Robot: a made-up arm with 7 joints.
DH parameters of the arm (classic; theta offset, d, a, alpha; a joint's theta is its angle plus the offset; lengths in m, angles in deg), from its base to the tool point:
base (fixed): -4.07 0 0 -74.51
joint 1: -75.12 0.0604 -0.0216 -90
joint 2: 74 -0.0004 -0.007 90
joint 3: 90 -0.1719 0.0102 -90
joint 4: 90 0.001 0.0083 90
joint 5: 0 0.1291 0 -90
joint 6: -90 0 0.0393 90
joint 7: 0 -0.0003 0 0
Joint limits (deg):
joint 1: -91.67..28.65
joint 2: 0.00..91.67
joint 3: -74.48..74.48
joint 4: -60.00..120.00
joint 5: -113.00..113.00
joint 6: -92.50..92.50
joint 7: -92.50..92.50
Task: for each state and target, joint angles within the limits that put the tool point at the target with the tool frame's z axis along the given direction. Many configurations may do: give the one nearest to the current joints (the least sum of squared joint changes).
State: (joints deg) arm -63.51 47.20 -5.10 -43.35 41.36 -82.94 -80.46
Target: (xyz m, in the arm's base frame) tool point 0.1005 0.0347 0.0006 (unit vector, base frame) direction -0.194 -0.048 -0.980
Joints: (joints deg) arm -48.94 16.32 0.61 -58.33 53.79 -66.82 -80.46
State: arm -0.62 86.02 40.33 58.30 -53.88 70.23 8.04
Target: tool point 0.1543 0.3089 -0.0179 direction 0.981 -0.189 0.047
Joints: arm -12.03 91.67 -3.09 16.45 -20.47 64.57 8.04
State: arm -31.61 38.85 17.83 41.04 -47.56 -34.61 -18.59
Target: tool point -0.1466 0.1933 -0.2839 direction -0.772 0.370 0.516
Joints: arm 15.07 14.45 61.26 74.42 -92.84 0.84 -18.59
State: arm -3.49 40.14 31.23 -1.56 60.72 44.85 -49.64
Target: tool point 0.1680 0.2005 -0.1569 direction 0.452 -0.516 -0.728
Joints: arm -10.51 40.31 -3.54 8.65 99.07 37.22 -49.64
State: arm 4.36 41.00 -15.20 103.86 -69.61 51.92 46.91
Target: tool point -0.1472 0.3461 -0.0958 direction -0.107 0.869 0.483
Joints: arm 28.31 65.53 11.44 94.10 -97.81 44.43 46.91
